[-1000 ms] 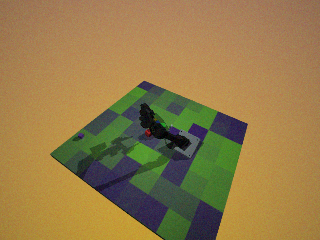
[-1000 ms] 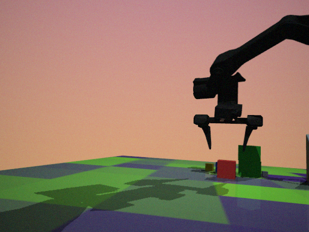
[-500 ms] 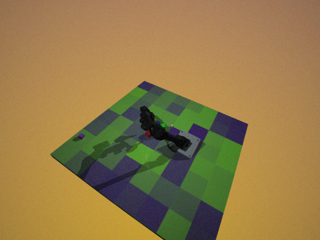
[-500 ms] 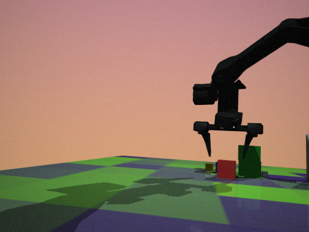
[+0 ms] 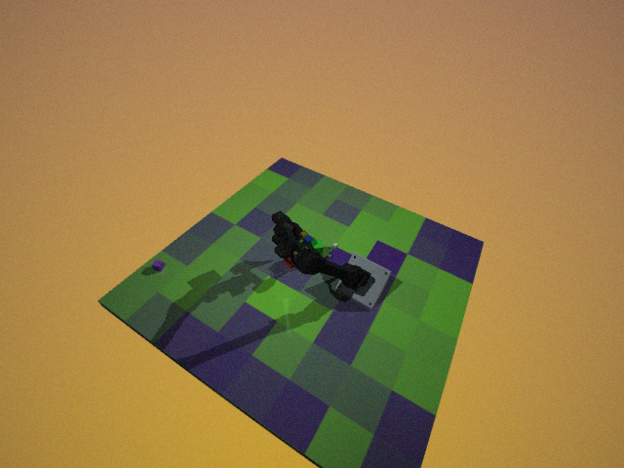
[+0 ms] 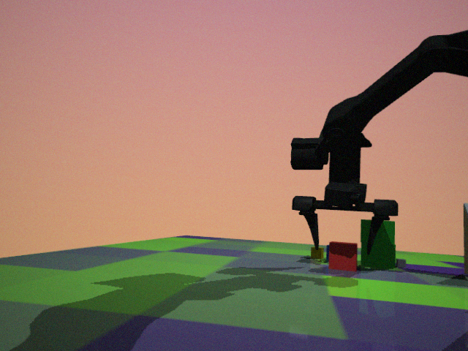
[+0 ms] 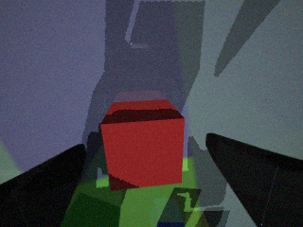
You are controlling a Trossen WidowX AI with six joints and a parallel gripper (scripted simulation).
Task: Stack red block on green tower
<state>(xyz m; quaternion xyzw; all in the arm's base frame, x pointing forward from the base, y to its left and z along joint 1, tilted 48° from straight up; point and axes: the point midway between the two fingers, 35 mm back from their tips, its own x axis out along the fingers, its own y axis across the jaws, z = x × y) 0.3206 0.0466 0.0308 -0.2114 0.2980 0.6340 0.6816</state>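
The red block is 10 mm below my gripper tip. Also, from my gripper tip: small yellow block: 170 mm to the right, 40 mm ahead, 20 mm below; then purple block: 450 mm ahead, 360 mm to the left, 10 mm below; then blue block: 150 mm to the right, 10 mm below.
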